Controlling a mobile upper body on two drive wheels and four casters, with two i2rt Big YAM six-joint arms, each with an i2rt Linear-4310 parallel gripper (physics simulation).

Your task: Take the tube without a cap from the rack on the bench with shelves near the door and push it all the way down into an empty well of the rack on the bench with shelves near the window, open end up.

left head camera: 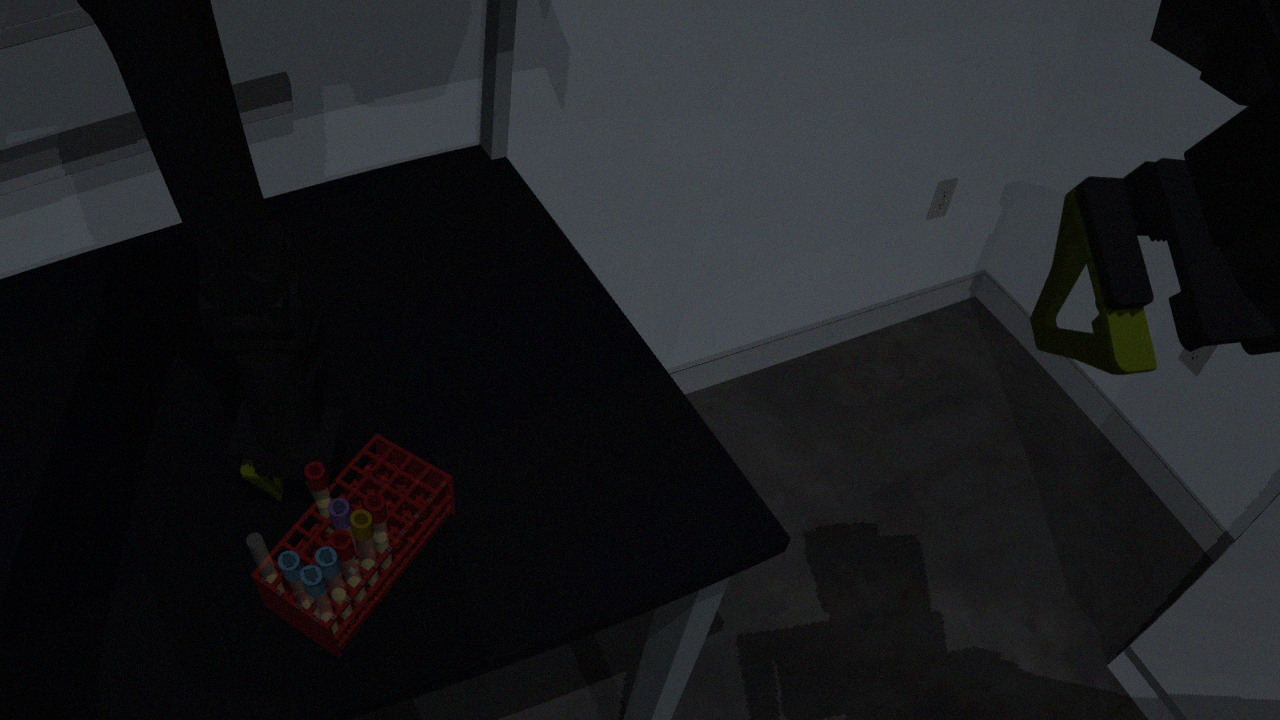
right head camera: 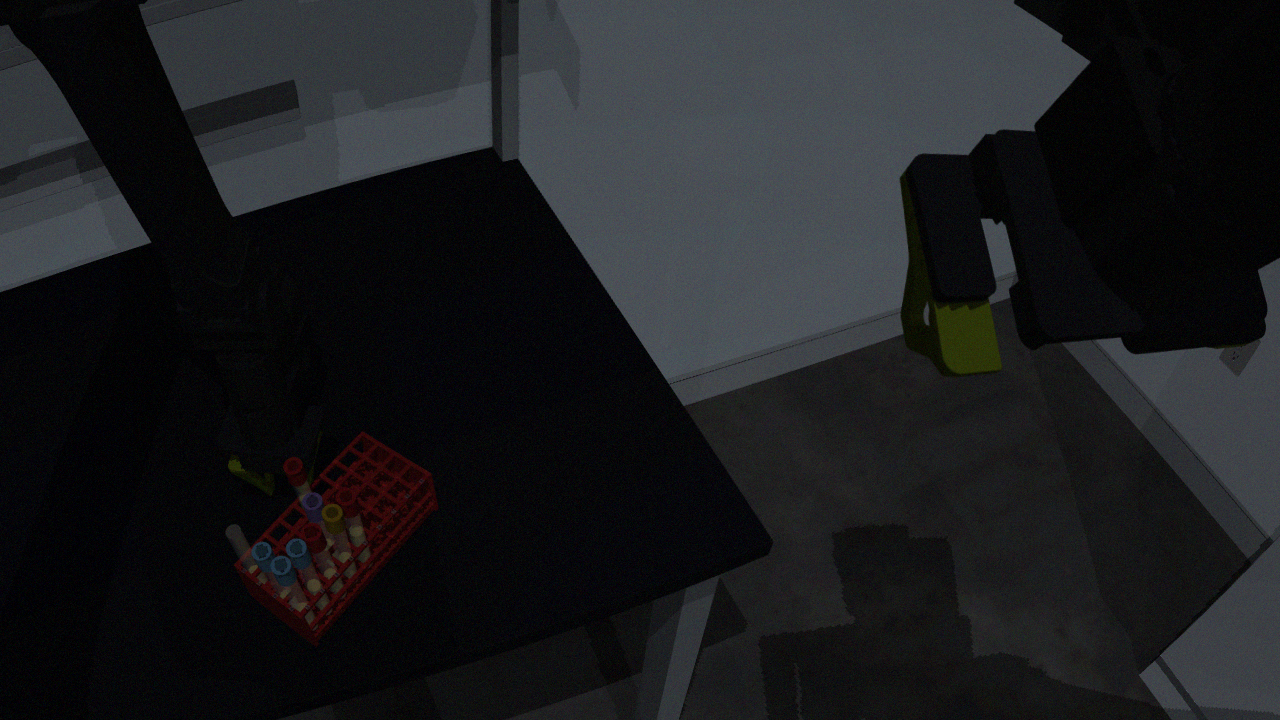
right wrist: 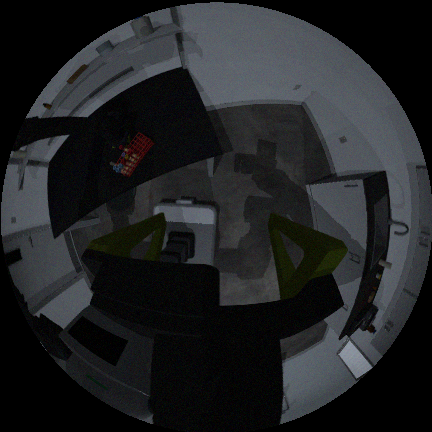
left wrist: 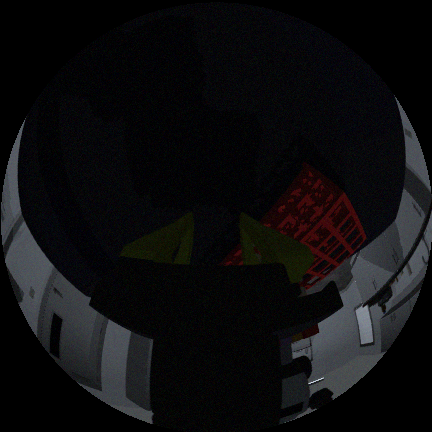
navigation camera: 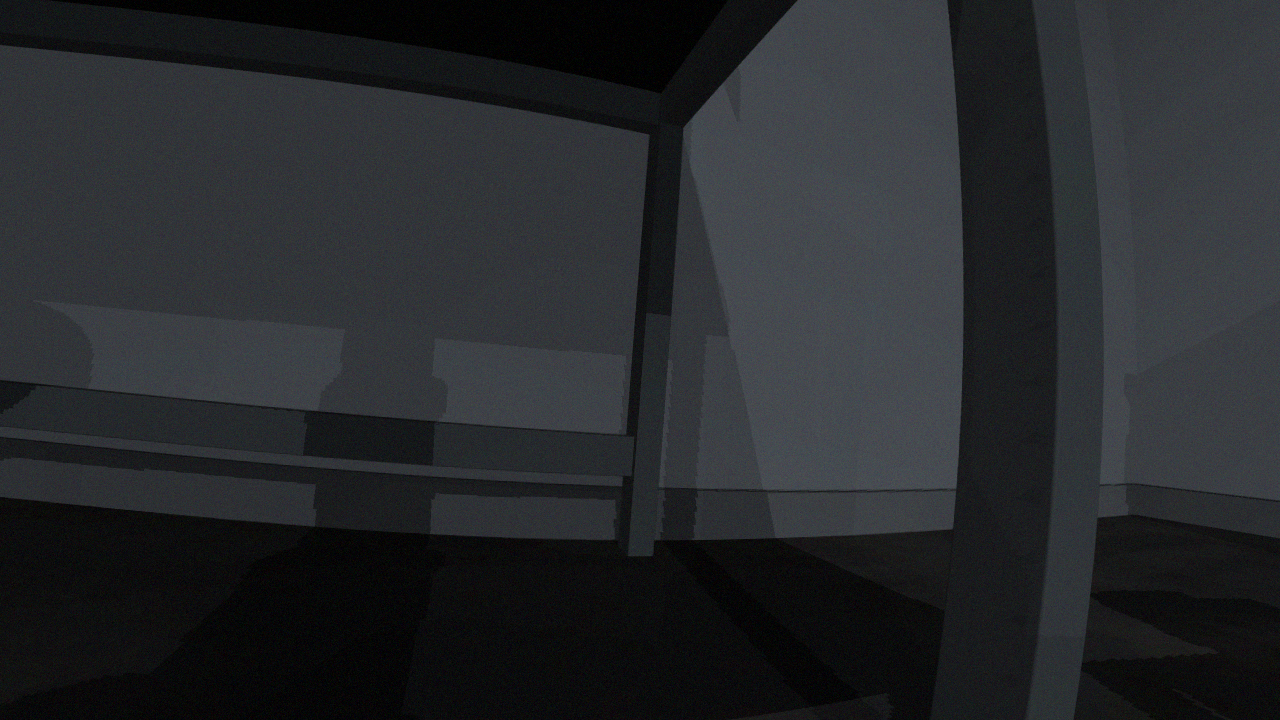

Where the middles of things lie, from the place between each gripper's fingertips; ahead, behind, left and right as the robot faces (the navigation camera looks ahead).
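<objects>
Right hand: 46 cm to the right of the pale tube without a cap [left head camera: 255,542], 45 cm above it, 17 cm short of it.
My left gripper: 11 cm past the pale tube without a cap, 1 cm to the right of it, 4 cm below it.
</objects>
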